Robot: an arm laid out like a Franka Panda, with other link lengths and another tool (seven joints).
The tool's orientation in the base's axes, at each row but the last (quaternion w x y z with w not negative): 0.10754 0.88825 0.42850 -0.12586; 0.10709 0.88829 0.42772 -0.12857; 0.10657 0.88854 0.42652 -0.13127; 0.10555 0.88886 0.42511 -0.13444; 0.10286 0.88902 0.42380 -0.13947; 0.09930 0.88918 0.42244 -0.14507; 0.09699 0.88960 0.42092 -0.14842; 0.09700 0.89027 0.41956 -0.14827; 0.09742 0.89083 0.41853 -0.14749
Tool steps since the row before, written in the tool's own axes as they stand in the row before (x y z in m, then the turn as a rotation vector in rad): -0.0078 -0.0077 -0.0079 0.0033 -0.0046 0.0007; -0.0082 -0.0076 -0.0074 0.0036 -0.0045 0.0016; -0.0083 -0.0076 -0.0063 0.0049 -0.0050 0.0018; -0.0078 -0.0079 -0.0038 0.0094 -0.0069 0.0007; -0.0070 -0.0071 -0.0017 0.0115 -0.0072 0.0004; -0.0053 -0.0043 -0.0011 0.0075 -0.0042 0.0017; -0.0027 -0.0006 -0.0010 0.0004 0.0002 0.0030; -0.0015 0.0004 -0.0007 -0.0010 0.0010 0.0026; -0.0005 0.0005 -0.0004 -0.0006 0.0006 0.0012
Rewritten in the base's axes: -0.0097 0.0013 0.0093 -0.0017 0.0050 -0.0021; -0.0099 0.0009 0.0090 -0.0016 0.0049 -0.0030; -0.0101 0.0005 0.0080 -0.0012 0.0061 -0.0037; -0.0103 0.0003 0.0056 0.0001 0.0109 -0.0043; -0.0095 -0.0002 0.0035 0.0012 0.0127 -0.0047; -0.0063 -0.0008 0.0026 0.0009 0.0075 -0.0044; -0.0019 -0.0013 0.0018 -0.0002 -0.0007 -0.0029; -0.0005 -0.0011 0.0012 -0.0003 -0.0021 -0.0020; 0.0002 -0.0006 0.0006 -0.0001 -0.0012 -0.0009
